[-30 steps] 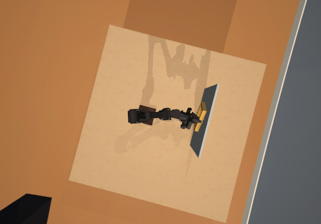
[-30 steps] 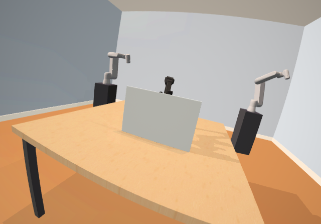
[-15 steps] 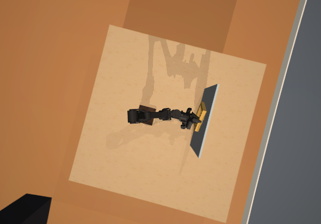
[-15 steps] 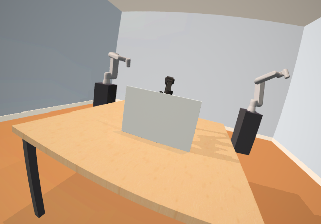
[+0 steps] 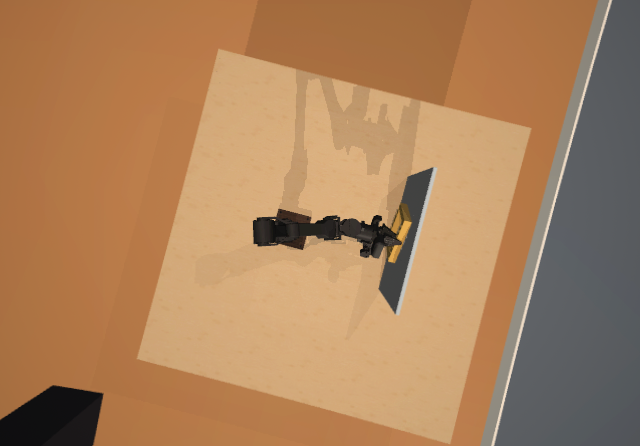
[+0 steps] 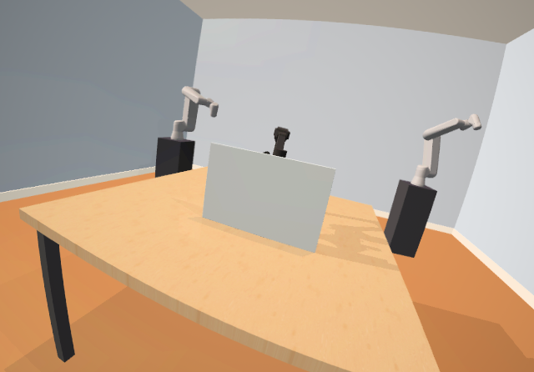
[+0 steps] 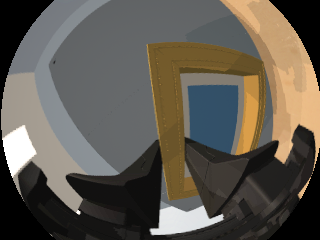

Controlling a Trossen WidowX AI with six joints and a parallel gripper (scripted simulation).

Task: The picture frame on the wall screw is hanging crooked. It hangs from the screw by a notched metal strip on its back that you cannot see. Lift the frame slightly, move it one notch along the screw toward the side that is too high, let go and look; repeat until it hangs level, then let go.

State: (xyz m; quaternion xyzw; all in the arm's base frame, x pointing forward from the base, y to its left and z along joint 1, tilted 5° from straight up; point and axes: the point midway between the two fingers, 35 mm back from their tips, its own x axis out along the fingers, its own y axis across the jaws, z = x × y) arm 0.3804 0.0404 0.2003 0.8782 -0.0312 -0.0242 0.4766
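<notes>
My gripper tip is now 50 mm above the picture frame and 30 mm to the right of it. From my gripper tip the other things lie so: grey wall panel (60 mm below, 20 mm to the left, 20 mm ahead).
</notes>
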